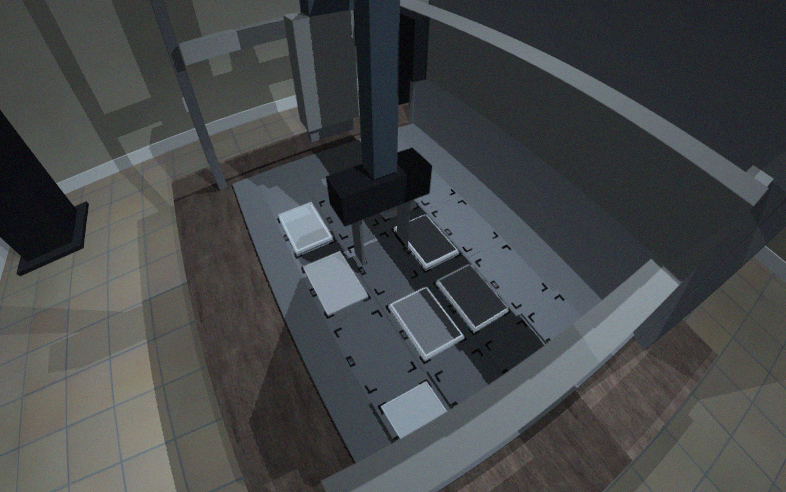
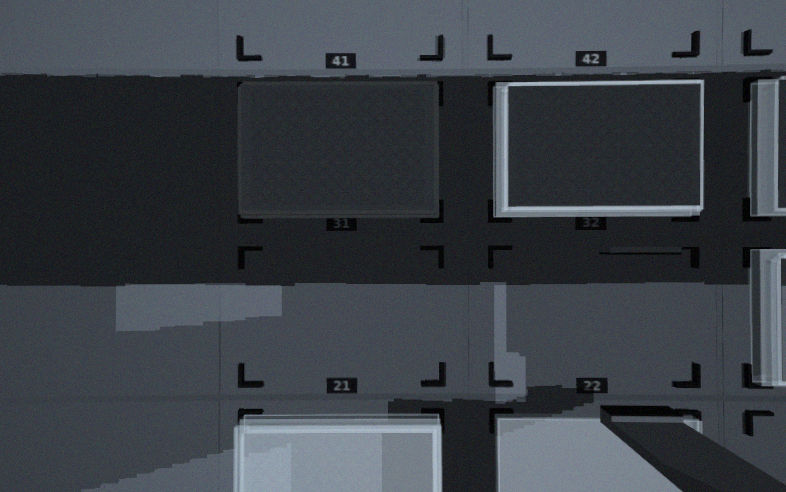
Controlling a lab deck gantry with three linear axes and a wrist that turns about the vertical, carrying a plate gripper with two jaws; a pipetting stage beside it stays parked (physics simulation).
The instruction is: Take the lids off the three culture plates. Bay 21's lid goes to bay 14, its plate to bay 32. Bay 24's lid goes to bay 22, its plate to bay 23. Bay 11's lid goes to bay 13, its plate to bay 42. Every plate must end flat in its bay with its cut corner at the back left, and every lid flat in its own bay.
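Pixels of known places: gripper, fingertip midpoint: (image 1: 381,249) (image 2: 633,329); robot's base, origin of the base link: (image 1: 279,219).
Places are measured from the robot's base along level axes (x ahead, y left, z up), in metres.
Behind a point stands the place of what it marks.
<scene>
The gripper (image 1: 382,255) {z 0.040, x 0.228, y 0.150 m} (image 2: 642,332) {z 0.040, x 0.228, y 0.150 m} is open with nothing between its jaws, over bay 22; its height is hard to judge. A pale plate (image 1: 305,226) {z 0.017, x 0.070, y 0.045 m} (image 2: 339,464) {z 0.016, x 0.065, y 0.062 m} sits in bay 11; it looks lidded, but this is hard to tell. White-rimmed plates stand in bay 32 (image 1: 432,240) {z 0.014, x 0.241, y 0.265 m} (image 2: 600,147) {z 0.014, x 0.226, y 0.256 m}, bay 33 (image 1: 472,297) {z 0.014, x 0.398, y 0.252 m} and bay 23 (image 1: 426,322) {z 0.014, x 0.397, y 0.147 m}; their cut corners and any lids cannot be made out. A pale flat lid (image 1: 414,409) {z 0.022, x 0.524, y 0.043 m} lies in bay 14, partly behind the front bar. Bay 24 is mostly hidden. Bay 13 shows no lid.
A plain white slab (image 1: 336,283) {z 0.008, x 0.236, y 0.044 m} (image 2: 539,458) {z 0.008, x 0.190, y 0.061 m} lies in bay 12, beside the bay 11 plate. A dark plate (image 2: 339,149) {z 0.014, x 0.065, y 0.256 m} sits in bay 31. The pale front bar (image 1: 510,394) {z 0.400, x 0.618, y 0.022 m} crosses the deck's front. The parked pipetting stage (image 1: 324,75) stands behind the gripper.
</scene>
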